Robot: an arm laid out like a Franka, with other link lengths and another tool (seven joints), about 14 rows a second.
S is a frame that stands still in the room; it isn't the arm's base.
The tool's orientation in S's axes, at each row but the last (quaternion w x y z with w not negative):
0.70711, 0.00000, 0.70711, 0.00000
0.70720, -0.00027, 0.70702, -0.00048
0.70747, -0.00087, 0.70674, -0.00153
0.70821, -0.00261, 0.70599, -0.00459
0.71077, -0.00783, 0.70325, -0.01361
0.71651, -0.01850, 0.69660, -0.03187
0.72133, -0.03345, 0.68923, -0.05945
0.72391, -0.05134, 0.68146, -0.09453
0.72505, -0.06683, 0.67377, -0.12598
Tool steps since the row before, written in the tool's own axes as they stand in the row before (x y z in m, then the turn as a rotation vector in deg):
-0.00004, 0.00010, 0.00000, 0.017, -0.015, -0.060
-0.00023, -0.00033, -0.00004, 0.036, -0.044, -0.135
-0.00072, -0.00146, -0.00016, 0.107, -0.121, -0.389
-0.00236, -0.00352, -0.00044, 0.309, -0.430, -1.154
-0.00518, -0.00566, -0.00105, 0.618, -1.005, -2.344
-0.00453, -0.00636, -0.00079, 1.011, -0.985, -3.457
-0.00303, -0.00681, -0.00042, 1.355, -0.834, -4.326
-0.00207, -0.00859, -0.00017, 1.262, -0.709, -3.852
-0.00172, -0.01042, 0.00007, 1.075, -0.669, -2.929
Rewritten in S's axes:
0.00000, 0.00010, 0.00004, -0.060, -0.015, -0.017
-0.00004, -0.00033, 0.00023, -0.135, -0.044, -0.036
-0.00016, -0.00146, 0.00072, -0.389, -0.121, -0.107
-0.00046, -0.00349, 0.00239, -1.154, -0.430, -0.308
-0.00115, -0.00549, 0.00534, -2.346, -1.004, -0.612
-0.00104, -0.00600, 0.00494, -3.447, -0.993, -1.038
-0.00082, -0.00633, 0.00387, -4.294, -0.859, -1.440
-0.00085, -0.00795, 0.00376, -3.818, -0.744, -1.343
-0.00100, -0.00953, 0.00444, -2.908, -0.722, -1.097

